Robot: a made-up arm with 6 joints.
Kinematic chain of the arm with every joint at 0, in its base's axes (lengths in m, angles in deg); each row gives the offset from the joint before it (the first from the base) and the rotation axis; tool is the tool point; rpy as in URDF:
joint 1: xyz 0 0 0.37 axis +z
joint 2: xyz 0.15 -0.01 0 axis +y
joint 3: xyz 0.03 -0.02 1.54 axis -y
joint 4: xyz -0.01 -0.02 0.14 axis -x
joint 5: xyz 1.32 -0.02 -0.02 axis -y
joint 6: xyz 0.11 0 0 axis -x
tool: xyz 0.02 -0.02 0 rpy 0 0 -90
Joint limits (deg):
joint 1: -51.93..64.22
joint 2: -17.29..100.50
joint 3: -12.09..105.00
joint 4: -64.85..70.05
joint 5: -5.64..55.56
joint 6: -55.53..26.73
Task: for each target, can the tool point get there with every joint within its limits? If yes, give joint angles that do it. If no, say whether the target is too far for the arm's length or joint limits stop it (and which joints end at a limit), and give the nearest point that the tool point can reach.
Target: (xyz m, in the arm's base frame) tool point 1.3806 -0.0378 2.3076
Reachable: yes | joints 3.71 -5.88 3.98 -45.34 50.08 -34.75
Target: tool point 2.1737 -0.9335 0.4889
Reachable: yes | joints -22.82 46.45 -2.78 52.17 45.35 -0.67
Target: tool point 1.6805 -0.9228 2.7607
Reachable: yes | joints -25.76 35.48 82.28 -22.03 38.20 -43.00
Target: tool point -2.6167 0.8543 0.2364
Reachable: no: joint limits stop it (at a limit: joint 2, joint 3, joint 5, joint 6) | nearest point -1.1578 0.3780 2.8846 | short by 3.061 m
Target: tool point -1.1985 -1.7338 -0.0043
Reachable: no: joint limits stop it (at a limit: joint 1, joint 3, joint 4, joint 5, joint 6) | nearest point 0.9341 -1.4353 -0.8537 | short by 2.315 m
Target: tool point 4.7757 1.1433 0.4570
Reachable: no: too far | nearest point 3.0547 0.7313 0.4247 | short by 1.770 m
